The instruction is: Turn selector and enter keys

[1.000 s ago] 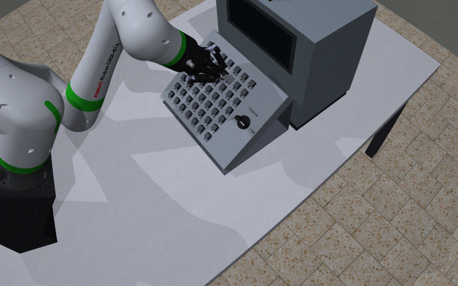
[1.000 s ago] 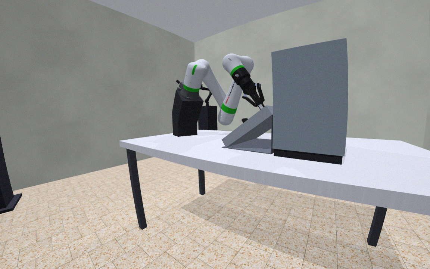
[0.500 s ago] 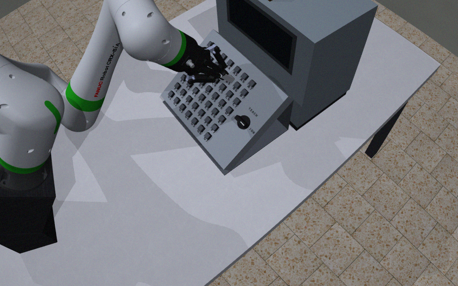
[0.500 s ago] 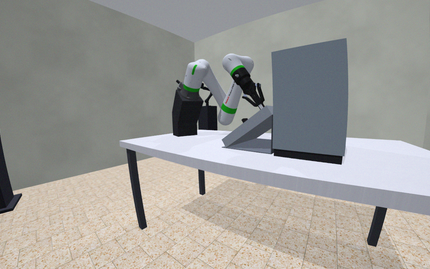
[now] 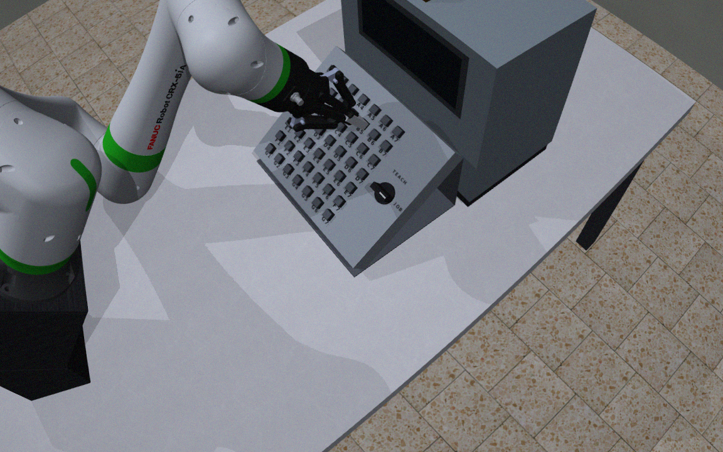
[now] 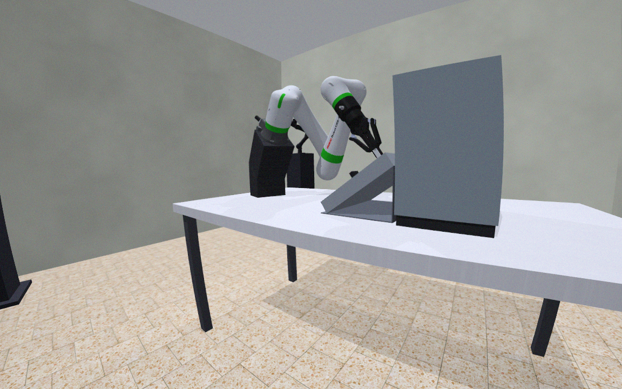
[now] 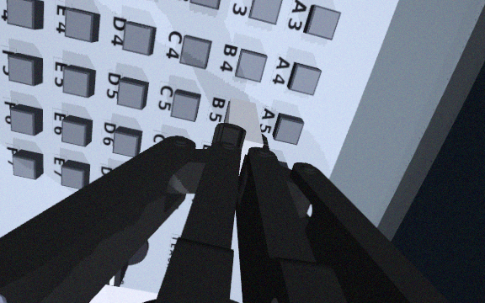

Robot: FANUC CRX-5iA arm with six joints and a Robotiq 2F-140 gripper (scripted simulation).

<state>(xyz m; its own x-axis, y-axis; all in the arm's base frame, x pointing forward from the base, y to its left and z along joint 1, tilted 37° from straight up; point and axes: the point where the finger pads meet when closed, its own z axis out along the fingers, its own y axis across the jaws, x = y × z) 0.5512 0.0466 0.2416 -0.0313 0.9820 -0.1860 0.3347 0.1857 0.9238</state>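
My hand is 40 mm past the key D3, 70 mm to the right of it and 70 mm above it. Also, from my hand: key C4 (10 mm behind, 30 mm to the left, 50 mm below); key D7 (30 mm behind, 70 mm to the right, 70 mm below); key C7 (70 mm to the right, 50 mm below).
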